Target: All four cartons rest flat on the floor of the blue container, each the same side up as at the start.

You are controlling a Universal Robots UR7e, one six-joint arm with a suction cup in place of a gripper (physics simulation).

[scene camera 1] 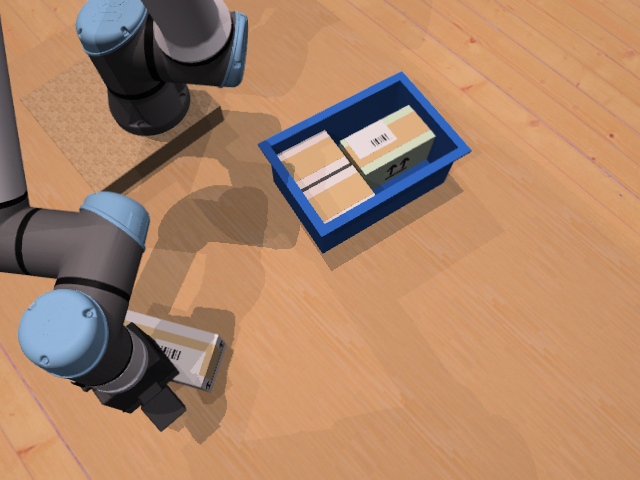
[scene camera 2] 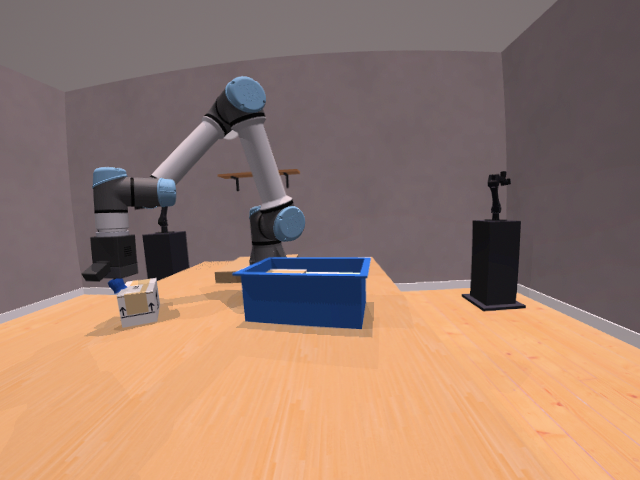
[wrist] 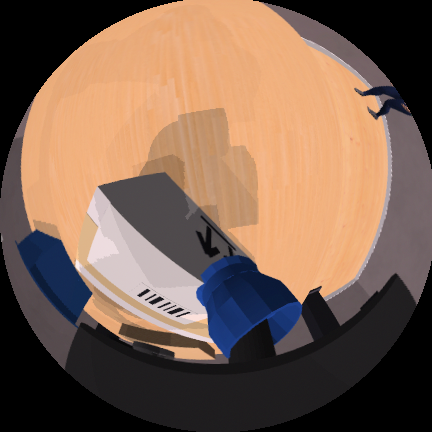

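Pixels of known places: hand, tool point: [scene camera 2: 118,293] [wrist: 237,268]; arm's base, link origin: [scene camera 1: 151,102] [wrist: 153,348].
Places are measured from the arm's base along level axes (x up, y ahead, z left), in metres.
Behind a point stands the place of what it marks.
Observation:
A white carton [scene camera 1: 193,359] @(y 0.455, x 0.031, z -0.229 m) [scene camera 2: 136,302] @(y 0.473, x 0.008, z -0.212 m) [wrist: 145,260] @(y 0.460, x 0.031, z -0.257 m) with tan tape and a barcode is at the lower left in scene camera 1, low at the table and outside the container; it looks slightly tilted. My suction gripper [scene camera 2: 117,285] [wrist: 227,267] has its blue cup bent and against the carton's top near one edge, and appears shut on it; the cup is hidden in scene camera 1. In the blue container [scene camera 1: 323,240] @(y 0.438, x 0.011, z 0.048 m) [scene camera 2: 305,299] @(y 0.465, x 0.013, z 0.198 m) [wrist: 50,275] @(y 0.394, x 0.024, z 0.055 m), two tan-and-white cartons, one [scene camera 1: 312,157] @(y 0.319, x 0.041, z 0.130 m) and another [scene camera 1: 341,198] @(y 0.411, x 0.040, z 0.113 m), lie side by side at the left. A pale green carton [scene camera 1: 387,136] @(y 0.376, x 0.041, z 0.258 m) sits at the right, arrows up.
The robot's base stands on a brown board [scene camera 1: 62,113] @(y -0.097, x -0.001, z -0.142 m) left of the container. The container's raised blue walls surround its cartons. Black pedestals, one [scene camera 2: 495,263] at the right and another [scene camera 2: 166,253] behind the arm, carry small arms. A shelf [scene camera 2: 258,174] hangs on the back wall.

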